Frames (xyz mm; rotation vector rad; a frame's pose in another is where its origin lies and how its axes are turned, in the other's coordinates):
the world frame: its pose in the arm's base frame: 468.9 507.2 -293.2 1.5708 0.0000 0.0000
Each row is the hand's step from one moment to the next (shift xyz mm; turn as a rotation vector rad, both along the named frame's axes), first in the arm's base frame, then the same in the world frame.
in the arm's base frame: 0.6 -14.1 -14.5 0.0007 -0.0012 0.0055
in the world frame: 0.6 -14.5 14.1 0.0007 0.0055 0.0012
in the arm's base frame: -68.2 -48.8 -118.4 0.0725 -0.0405 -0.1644
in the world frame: -68.2 -118.4 48.8 0.0725 -0.1644 0.0405
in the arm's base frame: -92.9 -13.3 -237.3 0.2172 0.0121 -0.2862
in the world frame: -92.9 -237.3 13.3 0.2172 -0.2862 -0.0121
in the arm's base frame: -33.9 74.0 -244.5 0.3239 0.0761 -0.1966
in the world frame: -33.9 -244.5 -74.0 0.3239 -0.1966 -0.0761
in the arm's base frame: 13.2 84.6 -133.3 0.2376 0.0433 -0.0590
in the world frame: 13.2 -133.3 -84.6 0.2376 -0.0590 -0.0433
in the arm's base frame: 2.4 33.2 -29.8 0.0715 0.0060 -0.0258
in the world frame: 2.4 -29.8 -33.2 0.0715 -0.0258 -0.0060
